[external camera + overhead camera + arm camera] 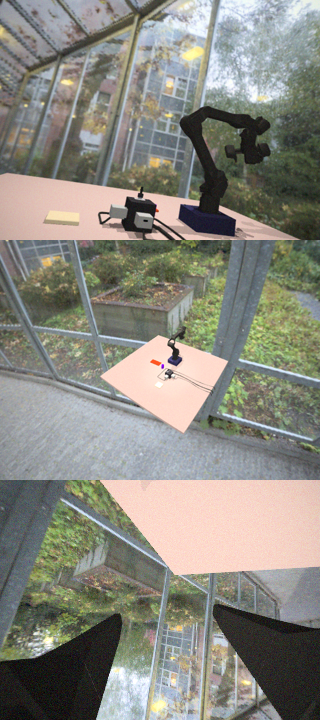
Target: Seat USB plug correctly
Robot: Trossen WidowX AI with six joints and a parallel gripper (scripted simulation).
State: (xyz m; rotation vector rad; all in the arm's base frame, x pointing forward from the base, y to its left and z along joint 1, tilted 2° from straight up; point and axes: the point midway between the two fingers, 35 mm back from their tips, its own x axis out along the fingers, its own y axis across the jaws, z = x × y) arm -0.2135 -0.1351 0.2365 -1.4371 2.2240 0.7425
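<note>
The grey USB plug is 51 cm ahead of my gripper tip, 27 cm to the left of it and 19 cm below it. Also, from my gripper tip: purple block 44 cm ahead, 12 cm to the left, 26 cm below; then socket 51 cm ahead, 27 cm to the left, 21 cm below; then red flat piece 44 cm ahead, 3 cm to the right, 28 cm below.
</note>
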